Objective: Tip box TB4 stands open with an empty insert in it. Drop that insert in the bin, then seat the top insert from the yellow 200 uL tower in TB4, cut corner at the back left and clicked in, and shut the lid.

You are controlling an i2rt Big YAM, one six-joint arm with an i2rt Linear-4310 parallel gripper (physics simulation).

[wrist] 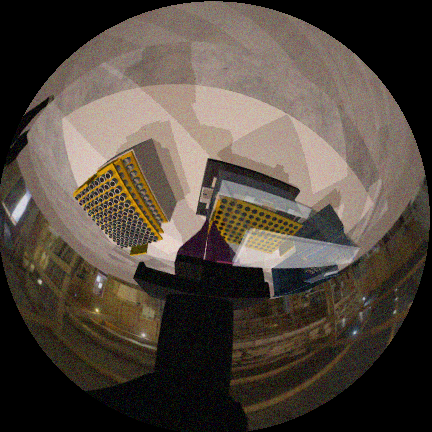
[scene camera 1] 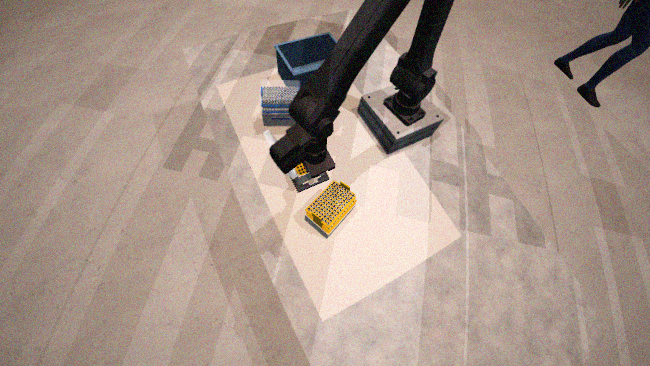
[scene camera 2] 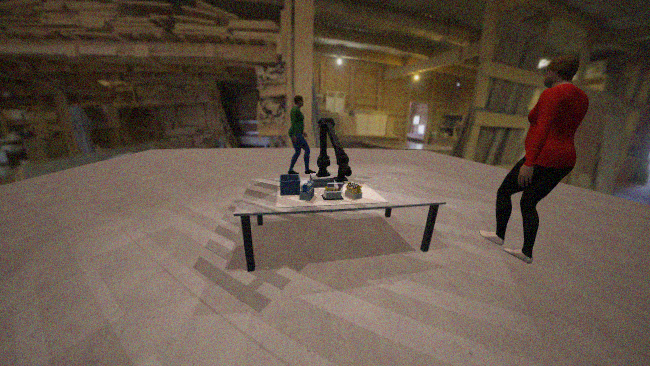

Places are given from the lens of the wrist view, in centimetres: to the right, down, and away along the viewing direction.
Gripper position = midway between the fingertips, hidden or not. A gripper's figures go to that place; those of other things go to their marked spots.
gripper [wrist: 208,222]: -1, 1, 16
clear lid [wrist: 265,229]: 2, 0, 4
